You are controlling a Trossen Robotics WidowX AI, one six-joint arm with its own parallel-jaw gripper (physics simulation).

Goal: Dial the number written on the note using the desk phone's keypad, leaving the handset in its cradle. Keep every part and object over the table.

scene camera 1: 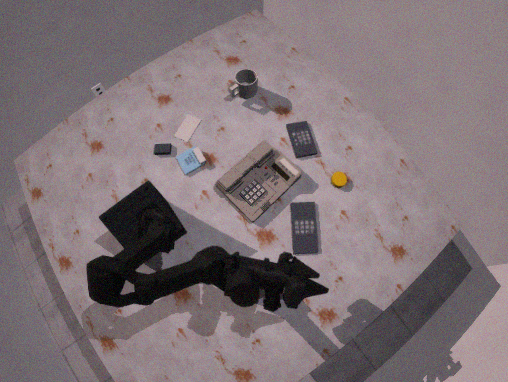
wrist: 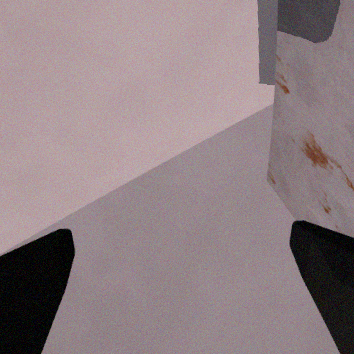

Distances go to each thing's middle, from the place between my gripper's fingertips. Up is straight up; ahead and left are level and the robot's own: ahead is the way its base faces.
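Beige desk phone (scene camera 1: 277, 173) in sight: 210 mm below my hand, 350 mm to the left of it, 90 mm ahead of it.
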